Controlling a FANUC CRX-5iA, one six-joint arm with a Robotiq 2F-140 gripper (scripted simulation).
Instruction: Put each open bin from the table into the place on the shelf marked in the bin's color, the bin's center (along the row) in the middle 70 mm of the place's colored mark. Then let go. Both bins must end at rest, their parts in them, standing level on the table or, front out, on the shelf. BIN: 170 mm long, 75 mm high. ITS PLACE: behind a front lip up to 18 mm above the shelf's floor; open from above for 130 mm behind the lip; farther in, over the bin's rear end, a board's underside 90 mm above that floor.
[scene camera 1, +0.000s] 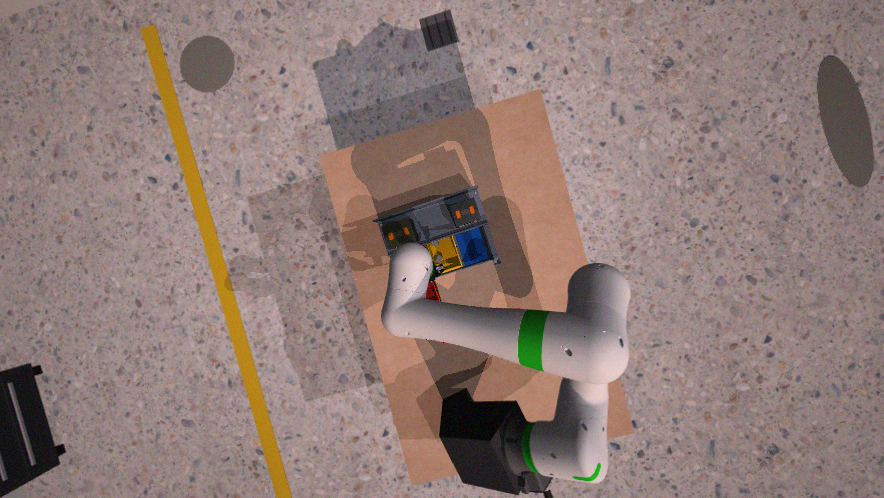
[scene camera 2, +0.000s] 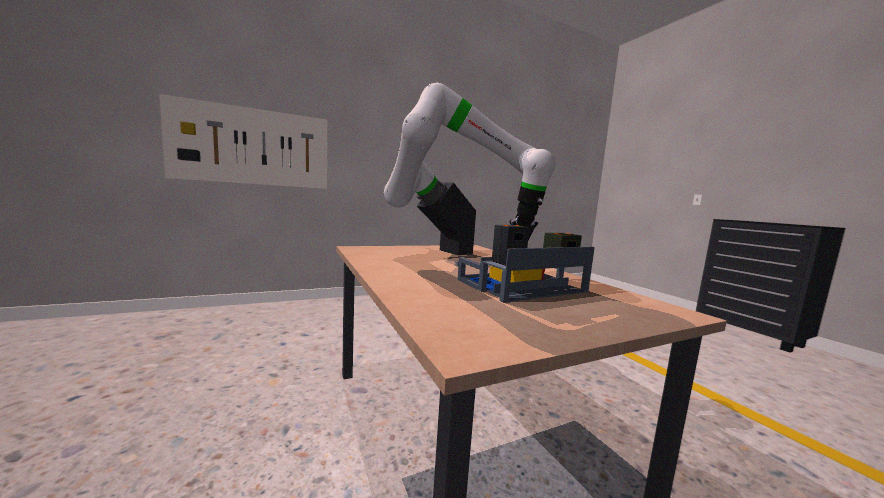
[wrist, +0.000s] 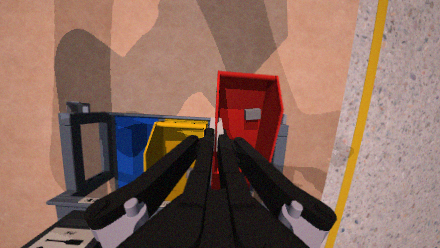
In view: my gripper (wrist: 215, 124), a red bin (wrist: 236, 91) and a yellow bin (scene camera 1: 447, 249).
The yellow bin shows as well in the wrist view (wrist: 162, 139).
